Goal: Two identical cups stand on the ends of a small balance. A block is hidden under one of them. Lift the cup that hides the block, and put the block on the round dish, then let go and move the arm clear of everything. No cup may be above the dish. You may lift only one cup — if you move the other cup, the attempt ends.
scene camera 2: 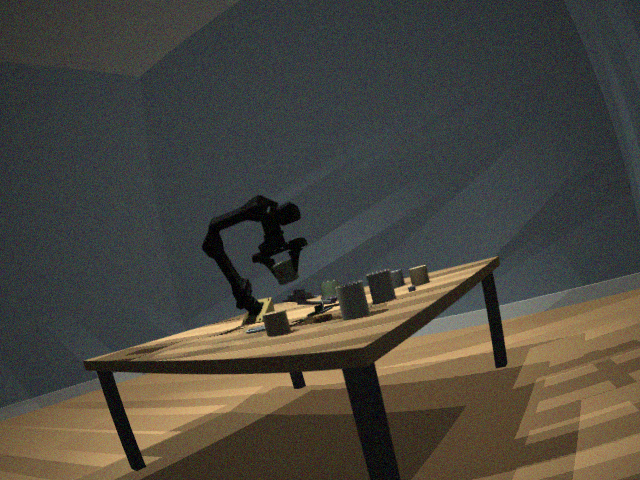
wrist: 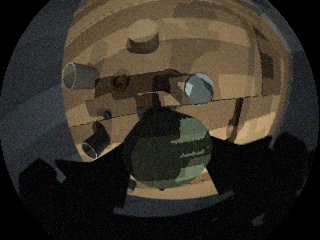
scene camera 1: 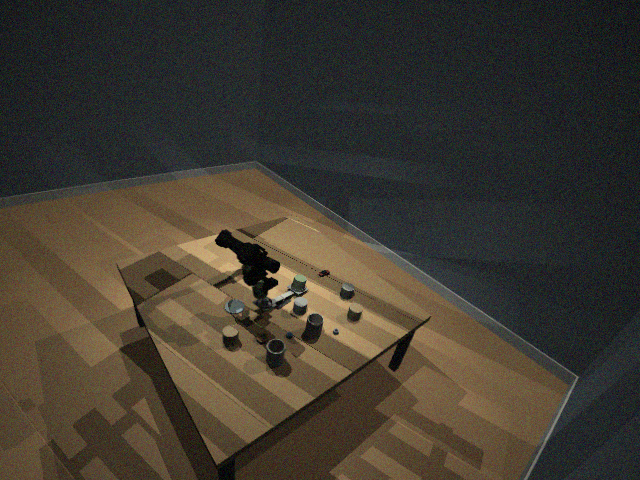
Labels:
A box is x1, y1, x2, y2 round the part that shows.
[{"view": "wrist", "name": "my gripper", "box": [17, 131, 307, 239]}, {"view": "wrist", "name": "grey-green cup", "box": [121, 108, 211, 188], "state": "held by my gripper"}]

